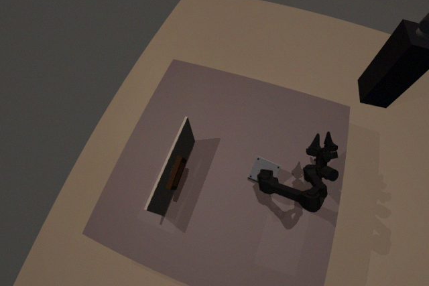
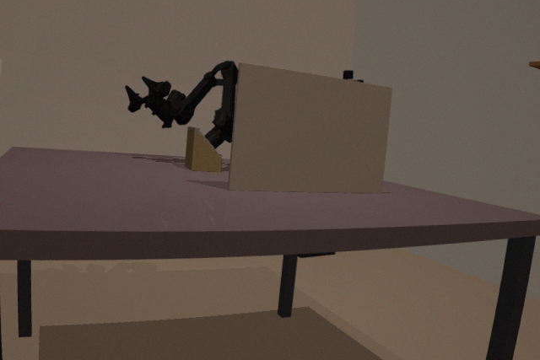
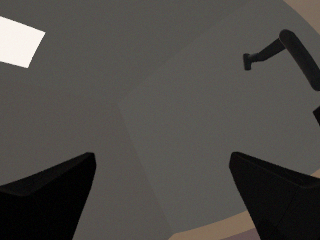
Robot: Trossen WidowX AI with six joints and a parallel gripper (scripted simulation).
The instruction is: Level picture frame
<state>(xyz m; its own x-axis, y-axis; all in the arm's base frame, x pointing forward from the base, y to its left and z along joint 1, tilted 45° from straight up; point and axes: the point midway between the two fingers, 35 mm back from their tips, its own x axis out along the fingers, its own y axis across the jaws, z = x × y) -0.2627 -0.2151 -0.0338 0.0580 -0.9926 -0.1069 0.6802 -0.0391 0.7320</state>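
The picture frame lies 68 cm ahead of my gripper tip, 31 cm to the left of it and 12 cm below it. From my gripper tip the other things lie so: wall panel 68 cm ahead, 30 cm to the left, 13 cm below.
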